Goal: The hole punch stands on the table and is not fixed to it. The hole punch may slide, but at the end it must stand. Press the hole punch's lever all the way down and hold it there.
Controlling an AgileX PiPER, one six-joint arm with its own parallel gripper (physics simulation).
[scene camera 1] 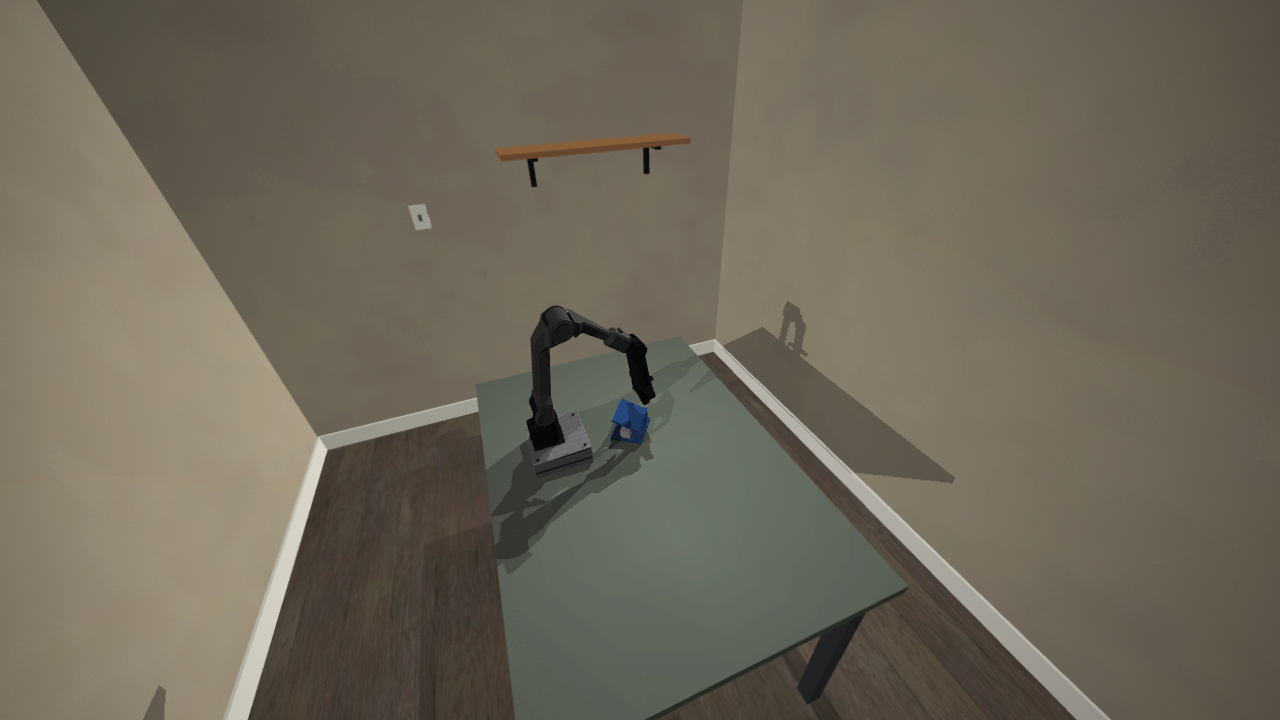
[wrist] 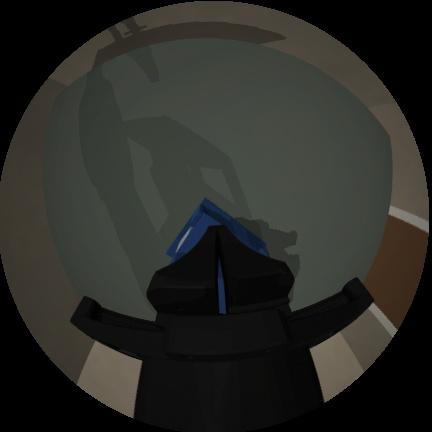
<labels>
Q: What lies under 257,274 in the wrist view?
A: The gripper.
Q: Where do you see a blue hole punch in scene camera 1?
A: At 619,434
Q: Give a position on a blue hole punch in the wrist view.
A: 206,206
</labels>
